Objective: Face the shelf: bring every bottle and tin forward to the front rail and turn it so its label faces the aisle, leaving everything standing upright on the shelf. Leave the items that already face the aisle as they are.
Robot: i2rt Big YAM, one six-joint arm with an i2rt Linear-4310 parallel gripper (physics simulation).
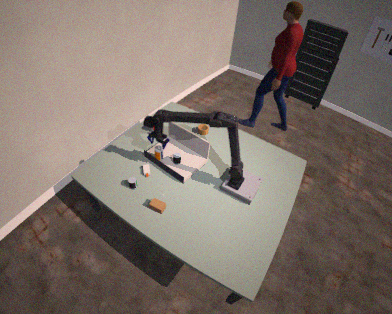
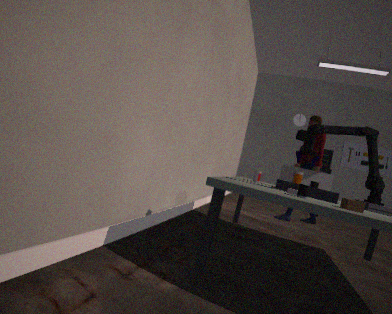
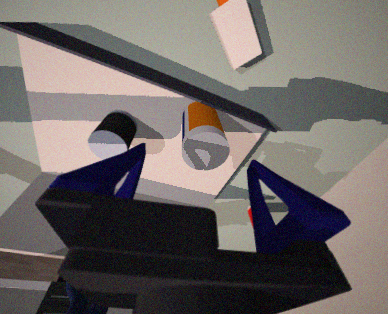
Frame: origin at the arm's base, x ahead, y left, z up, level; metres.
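Seen in the pictures: gripper, fingertip midpoint: (image 1: 158, 146) (image 2: 304, 165) (image 3: 199, 157); arm's base at its link origin: (image 1: 235, 182) (image 2: 373, 203).
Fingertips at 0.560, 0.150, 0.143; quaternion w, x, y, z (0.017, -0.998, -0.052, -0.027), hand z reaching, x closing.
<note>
Offsets run from my fingertips to a thing's middle, as dx, dy, dz. Level surfaces: height alone.
The pale shelf floor @(dz -0.158) (image 1: 192, 167) (image 3: 55, 75) has a dark front rail @(-0.046, +0.011, -0.168) (image 1: 167, 167) (image 2: 322, 194) (image 3: 150, 77) and a grey back panel. An orange-labelled bottle with a grey top @(+0.021, -0.028, -0.104) (image 1: 158, 153) (image 2: 298, 178) (image 3: 204, 120) stands upright close behind the rail, near one end; its orange side is toward the rail and a blue strip shows beside it. A black tin with a pale top @(-0.108, -0.081, -0.123) (image 1: 177, 158) (image 3: 118, 126) stands upright, set back from the rail. My gripper (image 1: 158, 143) (image 2: 307, 167) (image 3: 199, 157) is open and empty, above the shelf's bottle end. Label details are too blurred to read.
Outside the rail, a white box with an orange end @(+0.032, +0.106, -0.182) (image 1: 146, 170) (image 3: 237, 35) and a dark tin @(+0.023, +0.264, -0.161) (image 1: 132, 183) rest on the table. An orange block @(-0.224, +0.298, -0.171) (image 1: 158, 205) (image 2: 353, 205) lies nearer the edge. An orange bowl @(-0.056, -0.552, -0.171) (image 1: 203, 130) is behind the shelf; a red item @(+0.303, -0.303, -0.148) (image 2: 259, 176) (image 3: 251, 216) stands beyond its end.
</note>
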